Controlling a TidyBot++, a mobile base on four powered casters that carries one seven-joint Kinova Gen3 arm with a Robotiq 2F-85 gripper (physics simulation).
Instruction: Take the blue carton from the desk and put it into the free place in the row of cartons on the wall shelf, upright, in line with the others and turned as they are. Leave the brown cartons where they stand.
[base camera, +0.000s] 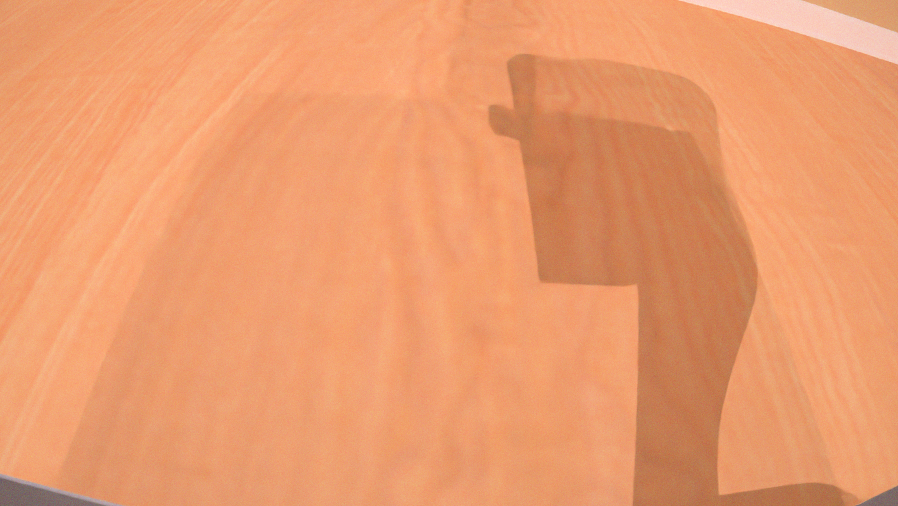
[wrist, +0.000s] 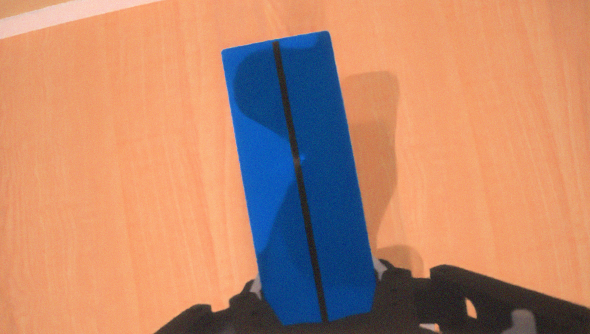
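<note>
The blue carton (wrist: 330, 165) fills the middle of the wrist view, with a dark line running along its face. It leans a little to the left toward the top of that view. My gripper (wrist: 317, 277) is shut on the blue carton, with one finger on each side of its lower end. Wood-patterned floor shows around and behind the carton. The desk, the wall shelf and the brown cartons do not show in either view.
The wood-patterned floor (base camera: 314, 314) (wrist: 125, 175) bears shadows of the arm and a boxy shape in the base camera view. A pale strip (base camera: 816, 28) (wrist: 65, 19) runs along the floor's edge, at the top right there and the top left in the wrist view.
</note>
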